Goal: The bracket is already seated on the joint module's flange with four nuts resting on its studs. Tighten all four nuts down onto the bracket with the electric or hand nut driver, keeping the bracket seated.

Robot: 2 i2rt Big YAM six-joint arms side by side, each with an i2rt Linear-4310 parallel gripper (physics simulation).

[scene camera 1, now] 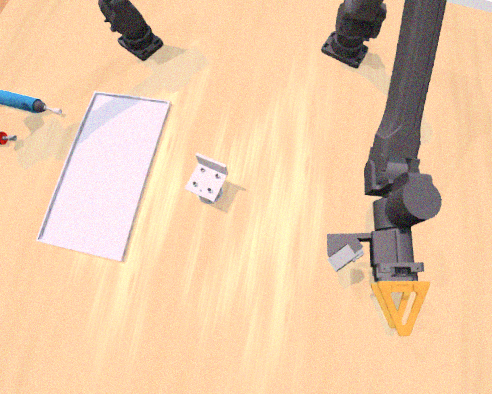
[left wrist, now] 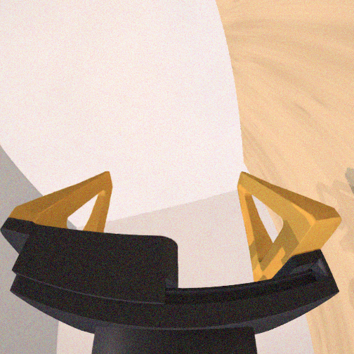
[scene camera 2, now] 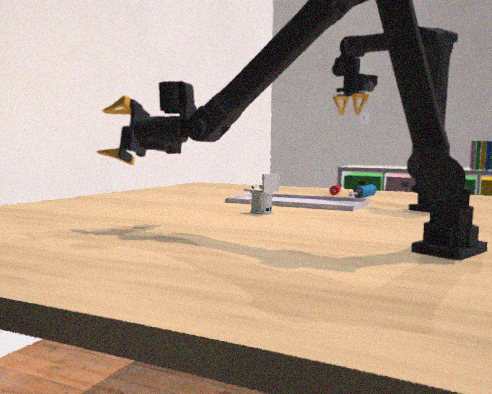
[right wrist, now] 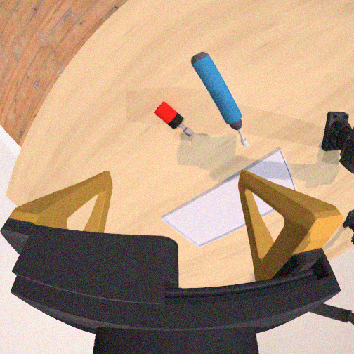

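Pixels of known places: left gripper, fingertip midpoint: [scene camera 1: 398, 331] [scene camera 2: 101, 131]; right gripper, fingertip midpoint: [scene camera 2: 349, 114]; left arm's base, origin of the base link: [scene camera 1: 344, 51] [scene camera 2: 449, 251]; right arm's base, origin of the base link: [scene camera 1: 140, 43].
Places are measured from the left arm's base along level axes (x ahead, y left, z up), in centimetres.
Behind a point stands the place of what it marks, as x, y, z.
Observation:
The white L-shaped bracket [scene camera 1: 206, 184] {57.0, -8.9, 6.6} [scene camera 2: 270, 182] {52.8, -9.2, 8.6} sits on top of the grey cylindrical joint module [scene camera 2: 261, 203] {54.3, -7.3, 2.9}. Four dark spots show on its plate in scene camera 1; the nuts are too small to judge. The blue electric driver [scene camera 1: 20, 101] {62.6, -67.4, 4.0} [scene camera 2: 366, 190] {59.8, -67.1, 2.7} [right wrist: 218, 91] and the red hand driver [scene camera 1: 4, 138] {73.1, -65.0, 2.0} [scene camera 2: 335, 190] {72.6, -66.1, 1.8} [right wrist: 166, 113] lie on the table beyond the tray. My right gripper [scene camera 2: 349, 114] {71.3, -71.6, 30.6} [right wrist: 174, 177] is open and empty, high above the table. My left gripper [scene camera 1: 400, 334] {65.5, 33.0, 21.1} [scene camera 2: 99, 131] {65.5, 33.0, 21.1} [left wrist: 174, 178] is open and empty, raised away from the bracket.
The shallow white tray [scene camera 1: 102, 175] {66.7, -34.3, 0.4} [scene camera 2: 320, 202] {59.0, -39.3, 0.4} [right wrist: 220, 210] lies between the drivers and the bracket. The two black arm bases [scene camera 1: 141, 46] {30.7, -49.6, 2.7} [scene camera 1: 345, 50] {4.0, 0.9, 4.3} stand at the top of scene camera 1. A shelf with coloured bins is in the background of scene camera 2.

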